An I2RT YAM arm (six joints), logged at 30 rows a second.
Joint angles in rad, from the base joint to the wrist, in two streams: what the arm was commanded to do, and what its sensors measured. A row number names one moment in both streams.
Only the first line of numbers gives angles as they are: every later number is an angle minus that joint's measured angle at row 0.
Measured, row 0: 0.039, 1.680, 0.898, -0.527, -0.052, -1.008
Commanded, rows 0 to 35: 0.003, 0.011, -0.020, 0.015, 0.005, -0.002; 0.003, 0.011, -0.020, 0.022, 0.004, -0.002; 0.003, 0.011, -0.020, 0.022, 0.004, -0.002; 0.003, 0.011, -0.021, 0.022, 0.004, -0.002; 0.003, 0.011, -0.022, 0.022, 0.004, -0.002; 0.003, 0.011, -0.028, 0.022, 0.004, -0.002; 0.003, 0.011, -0.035, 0.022, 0.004, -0.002; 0.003, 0.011, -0.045, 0.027, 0.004, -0.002; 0.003, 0.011, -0.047, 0.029, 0.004, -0.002; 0.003, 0.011, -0.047, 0.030, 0.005, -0.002; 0.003, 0.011, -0.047, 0.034, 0.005, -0.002; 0.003, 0.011, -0.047, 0.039, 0.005, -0.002; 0.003, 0.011, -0.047, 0.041, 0.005, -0.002; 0.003, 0.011, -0.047, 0.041, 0.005, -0.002; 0.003, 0.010, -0.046, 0.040, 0.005, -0.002; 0.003, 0.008, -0.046, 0.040, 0.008, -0.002; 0.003, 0.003, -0.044, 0.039, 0.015, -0.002; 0.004, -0.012, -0.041, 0.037, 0.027, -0.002; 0.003, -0.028, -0.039, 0.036, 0.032, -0.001; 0.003, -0.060, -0.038, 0.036, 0.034, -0.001; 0.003, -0.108, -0.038, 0.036, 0.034, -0.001; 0.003, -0.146, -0.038, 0.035, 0.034, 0.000; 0.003, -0.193, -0.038, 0.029, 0.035, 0.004; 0.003, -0.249, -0.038, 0.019, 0.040, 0.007; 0.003, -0.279, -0.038, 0.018, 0.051, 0.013; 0.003, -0.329, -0.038, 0.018, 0.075, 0.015; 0.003, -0.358, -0.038, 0.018, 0.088, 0.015; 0.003, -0.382, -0.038, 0.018, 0.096, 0.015; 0.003, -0.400, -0.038, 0.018, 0.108, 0.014; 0.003, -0.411, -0.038, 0.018, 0.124, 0.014; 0.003, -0.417, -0.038, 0.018, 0.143, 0.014; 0.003, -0.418, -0.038, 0.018, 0.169, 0.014; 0.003, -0.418, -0.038, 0.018, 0.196, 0.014; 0.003, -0.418, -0.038, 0.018, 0.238, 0.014; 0.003, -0.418, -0.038, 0.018, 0.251, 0.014; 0.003, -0.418, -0.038, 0.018, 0.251, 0.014
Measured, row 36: 0.000, -0.403, -0.038, 0.016, 0.191, -0.002
